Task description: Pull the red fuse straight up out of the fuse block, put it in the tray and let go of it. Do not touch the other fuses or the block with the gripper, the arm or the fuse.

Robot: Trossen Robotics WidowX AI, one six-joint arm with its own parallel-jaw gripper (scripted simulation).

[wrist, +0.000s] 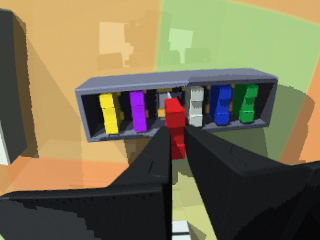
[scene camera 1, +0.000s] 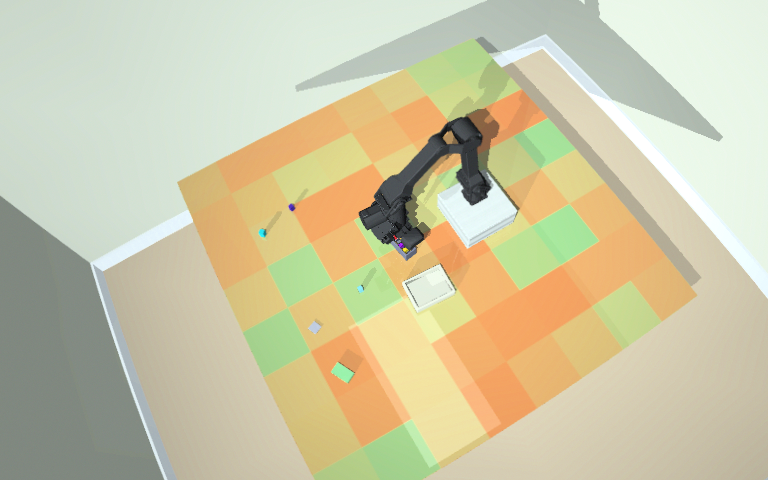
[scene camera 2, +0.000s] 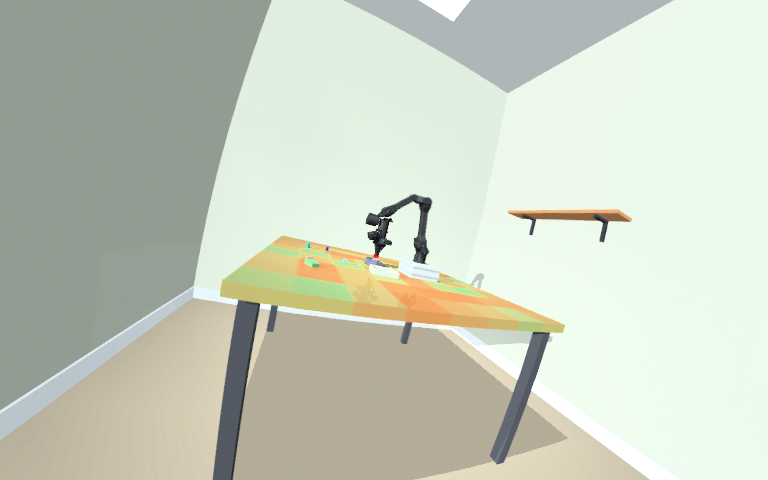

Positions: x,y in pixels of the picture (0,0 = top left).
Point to a green fuse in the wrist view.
At 244,95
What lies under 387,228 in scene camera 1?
The gripper.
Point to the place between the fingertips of the gripper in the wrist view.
At 175,133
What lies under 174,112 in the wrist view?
A red fuse.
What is the gripper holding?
A red fuse.
